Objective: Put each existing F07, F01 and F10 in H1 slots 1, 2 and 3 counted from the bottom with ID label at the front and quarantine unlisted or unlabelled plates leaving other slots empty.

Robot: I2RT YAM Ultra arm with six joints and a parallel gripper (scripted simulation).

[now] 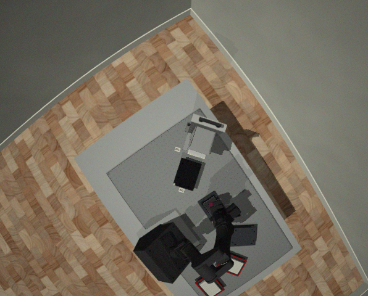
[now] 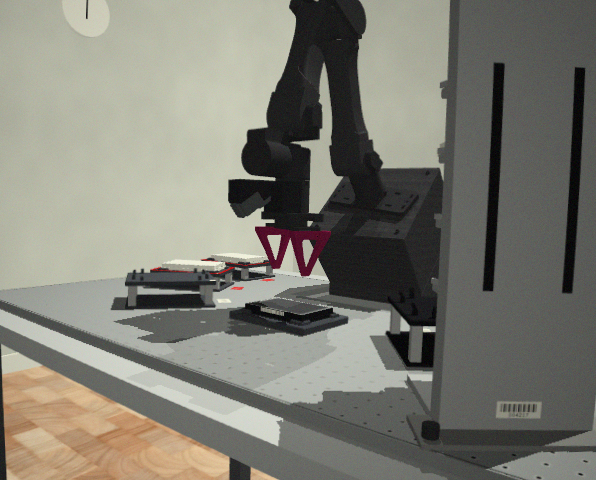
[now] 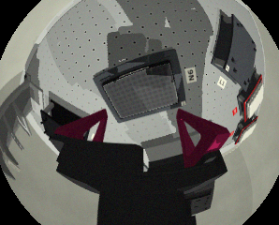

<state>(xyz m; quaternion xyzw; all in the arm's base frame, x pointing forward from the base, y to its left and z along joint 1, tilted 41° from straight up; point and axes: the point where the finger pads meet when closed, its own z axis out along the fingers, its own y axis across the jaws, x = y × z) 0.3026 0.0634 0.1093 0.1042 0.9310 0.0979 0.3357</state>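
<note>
Right now my hand is 70 mm above the dark 96-well plate. Round my hand: N6 deck label: 100 mm to the right, 90 mm below, 20 mm ahead; then H1 deck label: 410 mm to the left, 90 mm below, 50 mm behind; then grey hotel back wall: 440 mm to the left, 110 mm ahead, 110 mm above.
</note>
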